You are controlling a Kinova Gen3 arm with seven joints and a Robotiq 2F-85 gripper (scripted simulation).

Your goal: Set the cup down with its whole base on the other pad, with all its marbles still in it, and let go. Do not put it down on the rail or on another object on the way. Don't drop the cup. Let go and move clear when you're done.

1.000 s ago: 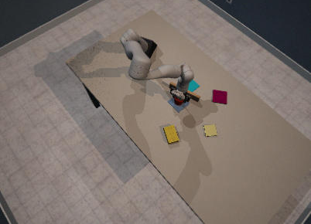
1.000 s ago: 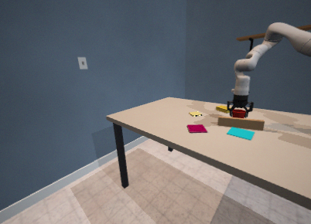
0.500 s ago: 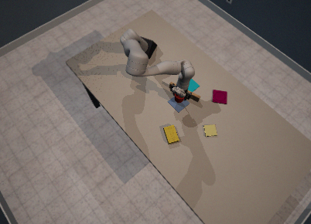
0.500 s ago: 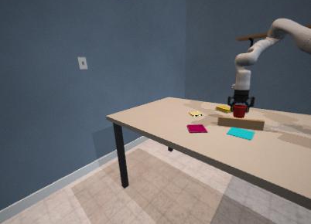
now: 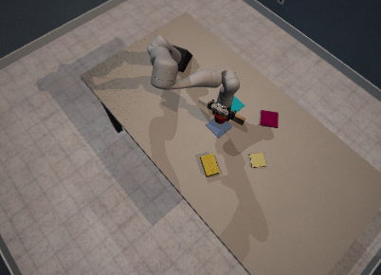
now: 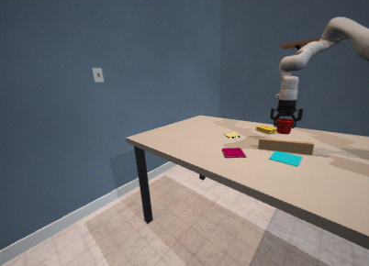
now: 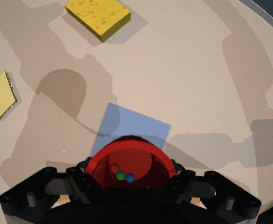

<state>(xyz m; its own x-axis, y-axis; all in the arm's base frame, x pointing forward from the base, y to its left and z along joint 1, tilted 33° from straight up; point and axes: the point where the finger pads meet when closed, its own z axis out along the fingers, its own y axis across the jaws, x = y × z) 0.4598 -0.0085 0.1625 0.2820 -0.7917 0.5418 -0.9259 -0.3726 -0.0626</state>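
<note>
The teal pad is 5 cm behind my hand, 16 cm to the left of it and 12 cm below it. Also, from my hand: wooden rail: 2 cm behind, 8 cm to the left, 10 cm below; then blue pad: 12 cm below; then red cup: 2 cm below.
</note>
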